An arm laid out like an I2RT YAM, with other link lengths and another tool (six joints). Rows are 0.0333 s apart.
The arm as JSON. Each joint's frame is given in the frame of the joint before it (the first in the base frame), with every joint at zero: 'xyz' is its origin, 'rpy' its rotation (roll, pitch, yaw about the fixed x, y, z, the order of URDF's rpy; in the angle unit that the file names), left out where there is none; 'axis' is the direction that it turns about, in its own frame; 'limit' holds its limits. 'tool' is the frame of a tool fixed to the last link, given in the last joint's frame.
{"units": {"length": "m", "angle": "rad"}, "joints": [
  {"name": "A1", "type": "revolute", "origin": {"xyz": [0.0, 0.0, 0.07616]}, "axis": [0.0, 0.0, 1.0], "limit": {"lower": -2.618, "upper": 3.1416}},
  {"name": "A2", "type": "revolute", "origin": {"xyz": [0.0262, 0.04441, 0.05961], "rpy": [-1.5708, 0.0, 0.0]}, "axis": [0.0, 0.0, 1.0], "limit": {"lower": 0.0, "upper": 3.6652}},
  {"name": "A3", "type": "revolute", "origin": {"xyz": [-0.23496, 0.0, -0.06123], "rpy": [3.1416, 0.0, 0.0]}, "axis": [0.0, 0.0, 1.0], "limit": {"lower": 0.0, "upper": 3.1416}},
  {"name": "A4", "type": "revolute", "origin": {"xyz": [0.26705, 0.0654, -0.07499]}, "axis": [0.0, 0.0, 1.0], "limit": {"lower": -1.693, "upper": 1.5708}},
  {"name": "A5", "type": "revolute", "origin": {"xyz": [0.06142, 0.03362, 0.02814], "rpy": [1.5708, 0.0, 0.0]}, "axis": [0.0, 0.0, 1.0], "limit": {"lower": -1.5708, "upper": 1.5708}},
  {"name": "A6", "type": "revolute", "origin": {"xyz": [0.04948, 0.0, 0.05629], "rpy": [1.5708, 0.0, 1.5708]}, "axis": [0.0, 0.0, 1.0], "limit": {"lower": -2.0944, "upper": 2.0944}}
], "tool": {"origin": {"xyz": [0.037, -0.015, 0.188], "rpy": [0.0, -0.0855, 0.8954]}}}
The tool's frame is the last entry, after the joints.
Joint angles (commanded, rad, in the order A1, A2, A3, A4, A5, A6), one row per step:
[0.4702, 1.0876, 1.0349, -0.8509, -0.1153, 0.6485]
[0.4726, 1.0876, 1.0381, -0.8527, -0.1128, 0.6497]
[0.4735, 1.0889, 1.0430, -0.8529, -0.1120, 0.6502]
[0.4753, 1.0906, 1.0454, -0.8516, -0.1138, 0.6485]
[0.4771, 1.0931, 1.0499, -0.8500, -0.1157, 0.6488]
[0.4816, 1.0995, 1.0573, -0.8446, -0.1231, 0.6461]
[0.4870, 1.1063, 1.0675, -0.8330, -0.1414, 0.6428]
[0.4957, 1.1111, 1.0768, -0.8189, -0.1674, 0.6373]
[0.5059, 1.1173, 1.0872, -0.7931, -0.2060, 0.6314]
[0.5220, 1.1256, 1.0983, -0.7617, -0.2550, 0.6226]
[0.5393, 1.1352, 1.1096, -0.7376, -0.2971, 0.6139]
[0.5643, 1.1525, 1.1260, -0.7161, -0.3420, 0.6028]
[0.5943, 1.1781, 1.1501, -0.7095, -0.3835, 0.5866]
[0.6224, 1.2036, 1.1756, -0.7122, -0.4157, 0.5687]
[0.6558, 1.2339, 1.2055, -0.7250, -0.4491, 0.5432]
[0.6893, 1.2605, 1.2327, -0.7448, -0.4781, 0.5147]
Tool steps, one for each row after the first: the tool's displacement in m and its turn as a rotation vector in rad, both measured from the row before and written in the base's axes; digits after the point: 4 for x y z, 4 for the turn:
[0.0000, 0.0003, 0.0011, -0.0005, -0.0017, -0.0001]
[0.0008, 0.0005, 0.0017, 0.0012, -0.0031, 0.0000]
[0.0003, 0.0013, 0.0007, 0.0013, -0.0018, 0.0042]
[0.0007, 0.0016, 0.0014, 0.0031, -0.0024, 0.0028]
[0.0011, 0.0043, 0.0020, 0.0067, -0.0041, 0.0112]
[0.0016, 0.0079, 0.0041, 0.0178, -0.0081, 0.0196]
[0.0003, 0.0108, 0.0050, 0.0235, -0.0095, 0.0297]
[0.0009, 0.0153, 0.0074, 0.0367, -0.0154, 0.0403]
[-0.0011, 0.0198, 0.0087, 0.0434, -0.0171, 0.0562]
[-0.0029, 0.0176, 0.0074, 0.0345, -0.0124, 0.0532]
[-0.0057, 0.0205, 0.0069, 0.0322, -0.0084, 0.0650]
[-0.0090, 0.0200, 0.0048, 0.0200, 0.0001, 0.0709]
[-0.0093, 0.0164, 0.0034, 0.0102, 0.0019, 0.0630]
[-0.0128, 0.0170, 0.0019, 0.0031, 0.0054, 0.0736]
[-0.0145, 0.0144, 0.0007, -0.0028, 0.0061, 0.0721]

